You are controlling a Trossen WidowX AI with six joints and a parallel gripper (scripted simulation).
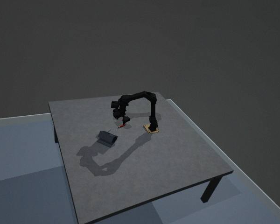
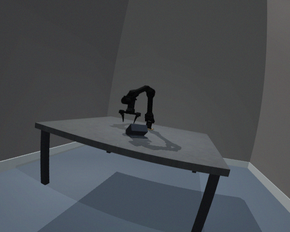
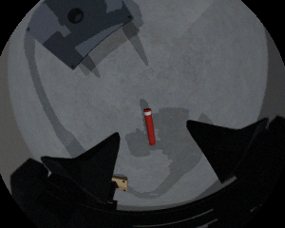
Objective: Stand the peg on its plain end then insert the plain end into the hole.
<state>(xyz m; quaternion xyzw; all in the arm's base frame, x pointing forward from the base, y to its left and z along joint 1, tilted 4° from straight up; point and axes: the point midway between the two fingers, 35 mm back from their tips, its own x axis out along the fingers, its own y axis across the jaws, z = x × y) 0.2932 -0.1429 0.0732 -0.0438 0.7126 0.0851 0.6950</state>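
Right now the red peg is 60 mm below my gripper tip and 10 mm behind it. From my gripper tip the other things lie so: sloped dark panel (170 mm ahead, 110 mm to the left, 30 mm below).
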